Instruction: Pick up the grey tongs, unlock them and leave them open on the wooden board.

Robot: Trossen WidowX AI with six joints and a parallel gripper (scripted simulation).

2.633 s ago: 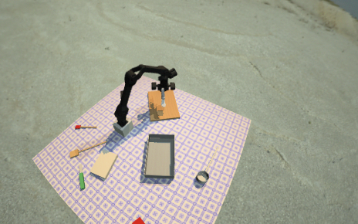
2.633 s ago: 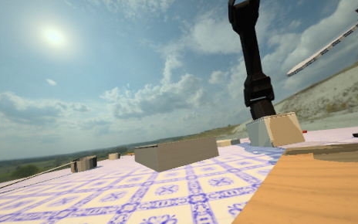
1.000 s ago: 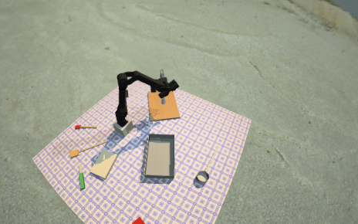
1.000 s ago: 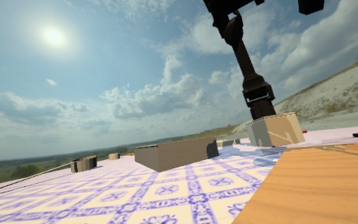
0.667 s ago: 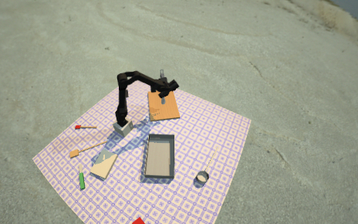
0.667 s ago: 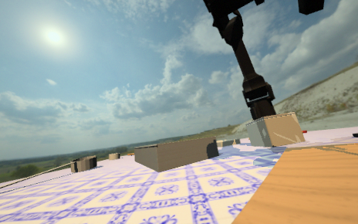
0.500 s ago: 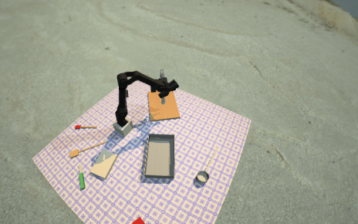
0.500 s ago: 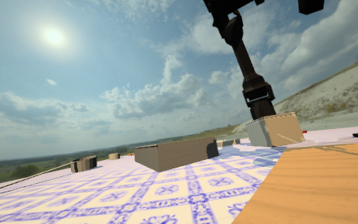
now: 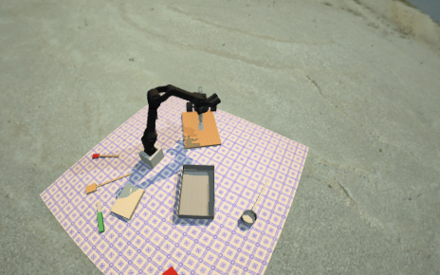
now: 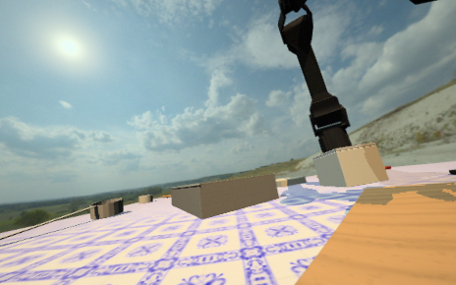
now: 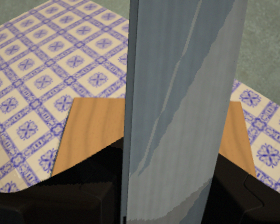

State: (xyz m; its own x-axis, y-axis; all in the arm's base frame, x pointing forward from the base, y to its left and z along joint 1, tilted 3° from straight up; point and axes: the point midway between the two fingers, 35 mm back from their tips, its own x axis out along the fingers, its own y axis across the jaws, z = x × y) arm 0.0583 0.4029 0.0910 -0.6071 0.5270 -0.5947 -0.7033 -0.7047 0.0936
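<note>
My gripper tip is now 10 mm short of the wooden board, 20 mm to the left of it and 170 mm above it. From my gripper tip the other things lie so: grey roasting tin (320 mm ahead, 420 mm to the right, 150 mm below); green-handled tool (870 mm to the right, 170 mm below); flat block (70 mm ahead, 710 mm to the right, 170 mm below).
</note>
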